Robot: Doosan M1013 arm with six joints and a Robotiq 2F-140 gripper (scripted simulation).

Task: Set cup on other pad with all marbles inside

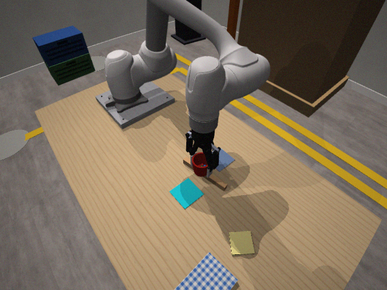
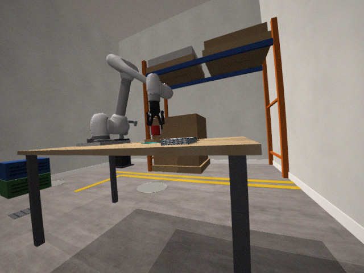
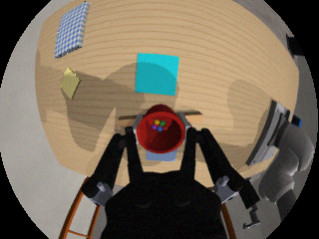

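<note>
My hand is 30 mm short of the cyan pad, 90 mm to the left of it and 100 mm above it. From my hand the other things lie so: wooden rail (20 mm to the left, 80 mm below); then red cup (20 mm below).
</note>
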